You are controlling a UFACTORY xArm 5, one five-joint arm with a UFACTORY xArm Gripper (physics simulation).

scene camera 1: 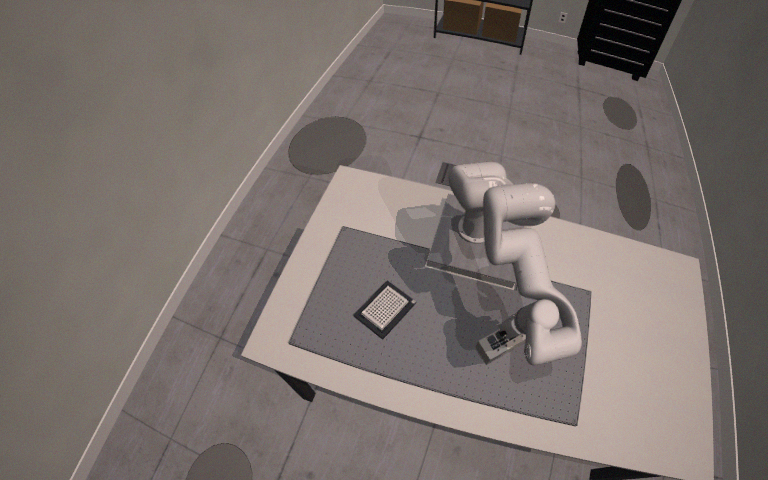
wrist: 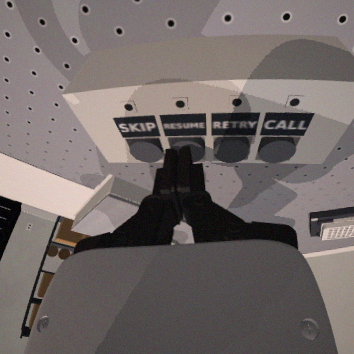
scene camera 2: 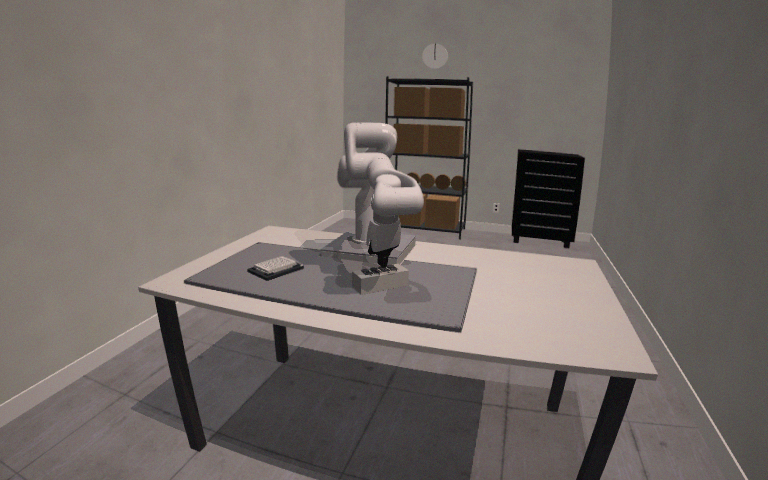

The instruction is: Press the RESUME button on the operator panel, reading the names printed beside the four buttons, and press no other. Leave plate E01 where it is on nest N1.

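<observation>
The operator panel is a pale box on the dark mat. In the wrist view its labels read SKIP, RESUME, RETRY and CALL, each beside a dark round button. My gripper is shut and empty, and its tips overlap the RESUME button in the wrist view; whether they touch it I cannot tell. The SKIP button, RETRY button and CALL button stand beside it. White plate E01 sits on dark nest N1.
The perforated mat lies on the pale table. My arm's base stands on a raised plinth at the mat's rear edge. A shelf rack and a black drawer cabinet stand on the floor beyond the table.
</observation>
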